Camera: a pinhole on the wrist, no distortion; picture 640 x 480 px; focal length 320.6 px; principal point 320.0 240.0 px. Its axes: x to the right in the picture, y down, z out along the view. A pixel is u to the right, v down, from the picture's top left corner.
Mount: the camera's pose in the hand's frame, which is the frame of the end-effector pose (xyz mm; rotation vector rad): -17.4 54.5 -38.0 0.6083 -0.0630 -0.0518
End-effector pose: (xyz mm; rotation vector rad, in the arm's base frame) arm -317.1 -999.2 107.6 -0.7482 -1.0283 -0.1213
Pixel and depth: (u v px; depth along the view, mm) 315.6 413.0 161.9
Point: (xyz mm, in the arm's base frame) -423.7 -891.9 109.5
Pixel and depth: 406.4 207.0 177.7
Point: -408.4 -982.8 183.2
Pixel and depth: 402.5 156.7 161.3
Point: -395.7 -1008.2 175.2
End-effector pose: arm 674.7 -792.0 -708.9 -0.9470 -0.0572 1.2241
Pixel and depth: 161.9 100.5 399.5
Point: 718.1 -895.6 -292.7
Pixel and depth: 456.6 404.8 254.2
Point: 569.4 -584.9 -589.9
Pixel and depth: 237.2 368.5 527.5
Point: 391.9 -648.0 -265.1
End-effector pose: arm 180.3 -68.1 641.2 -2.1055 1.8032 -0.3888
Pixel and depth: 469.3 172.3 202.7
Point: 326.3 -105.3 586.7
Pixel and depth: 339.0 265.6 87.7
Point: 184.4 -48.2 602.8
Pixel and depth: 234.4 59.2 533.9
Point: 675.2 221.2 651.9
